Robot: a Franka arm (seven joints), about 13 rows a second.
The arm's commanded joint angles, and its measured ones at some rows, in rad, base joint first. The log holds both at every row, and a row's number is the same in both.
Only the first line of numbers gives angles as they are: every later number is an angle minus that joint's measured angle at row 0.
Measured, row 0: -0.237, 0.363, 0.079, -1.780, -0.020, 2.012, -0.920
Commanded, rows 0 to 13: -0.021, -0.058, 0.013, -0.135, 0.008, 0.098, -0.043; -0.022, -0.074, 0.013, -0.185, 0.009, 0.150, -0.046; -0.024, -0.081, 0.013, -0.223, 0.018, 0.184, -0.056; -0.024, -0.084, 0.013, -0.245, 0.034, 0.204, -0.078; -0.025, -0.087, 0.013, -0.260, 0.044, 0.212, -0.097; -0.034, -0.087, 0.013, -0.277, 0.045, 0.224, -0.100; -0.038, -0.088, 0.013, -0.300, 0.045, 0.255, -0.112; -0.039, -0.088, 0.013, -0.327, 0.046, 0.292, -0.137; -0.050, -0.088, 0.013, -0.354, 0.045, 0.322, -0.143; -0.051, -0.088, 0.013, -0.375, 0.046, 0.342, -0.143; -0.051, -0.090, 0.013, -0.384, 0.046, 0.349, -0.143; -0.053, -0.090, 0.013, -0.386, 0.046, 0.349, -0.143; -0.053, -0.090, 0.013, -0.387, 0.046, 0.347, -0.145; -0.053, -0.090, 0.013, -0.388, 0.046, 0.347, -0.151
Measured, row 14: -0.037, -0.053, 0.003, -0.356, 0.025, 0.333, -0.116
